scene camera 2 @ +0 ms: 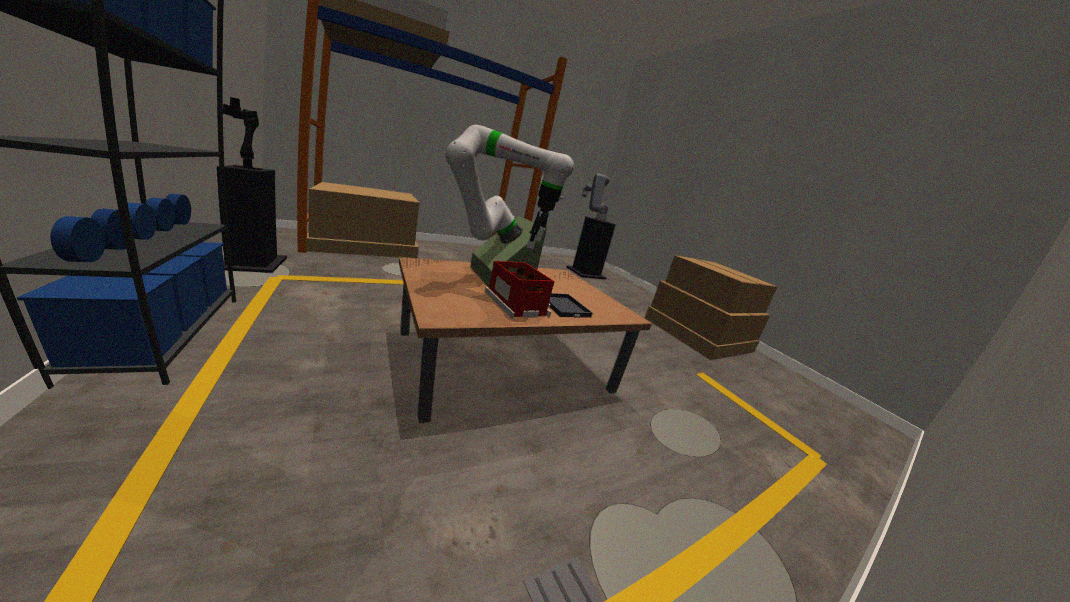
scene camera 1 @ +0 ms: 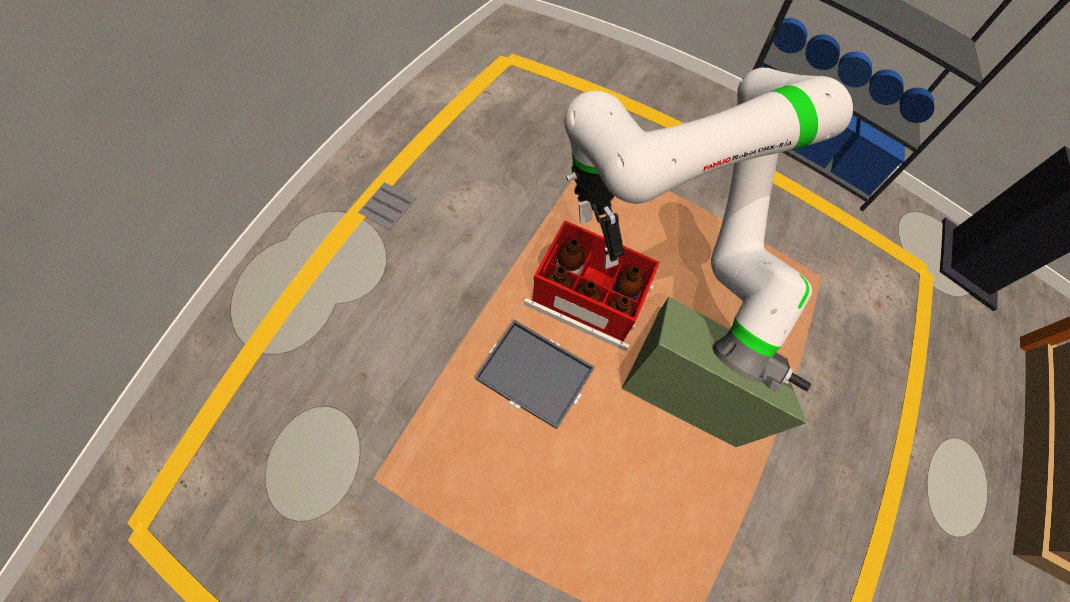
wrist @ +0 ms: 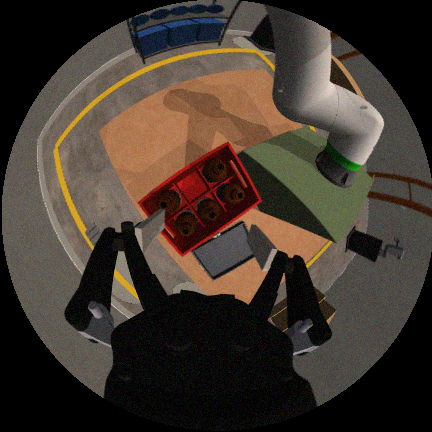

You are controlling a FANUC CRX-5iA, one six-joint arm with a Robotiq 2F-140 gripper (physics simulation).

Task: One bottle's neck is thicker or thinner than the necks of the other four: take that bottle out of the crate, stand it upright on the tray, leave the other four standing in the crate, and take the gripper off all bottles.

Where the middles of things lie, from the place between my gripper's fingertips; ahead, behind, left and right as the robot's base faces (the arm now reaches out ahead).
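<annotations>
Grey tray (scene camera 1: 536, 374): my hand 300 mm above it, 260 mm to the right of it, 10 mm past it.
</annotations>
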